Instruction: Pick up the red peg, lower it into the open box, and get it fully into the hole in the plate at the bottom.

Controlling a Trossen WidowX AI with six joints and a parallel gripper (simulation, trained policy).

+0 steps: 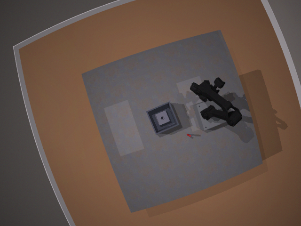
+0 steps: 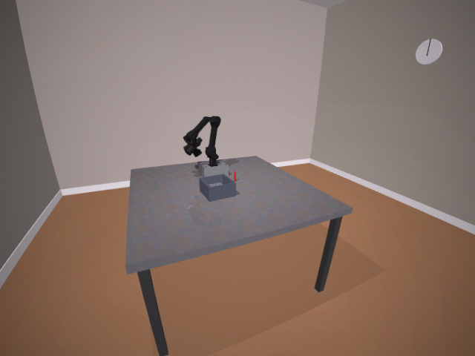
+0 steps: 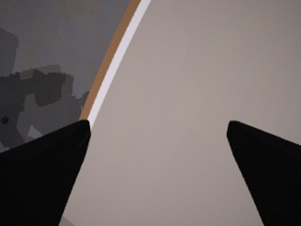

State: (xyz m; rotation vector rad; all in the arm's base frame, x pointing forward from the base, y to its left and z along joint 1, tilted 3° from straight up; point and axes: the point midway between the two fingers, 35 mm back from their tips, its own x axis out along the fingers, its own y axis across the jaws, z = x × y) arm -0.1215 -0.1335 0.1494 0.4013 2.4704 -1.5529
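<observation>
My gripper tip is 35 cm short of the red peg, 21 cm to the right of it and 20 cm above it. From my gripper tip the other things lie so: light plate: 46 cm ahead, 1 cm to the right, 19 cm below; then grey box: 46 cm ahead, 1 cm to the right, 21 cm below.
</observation>
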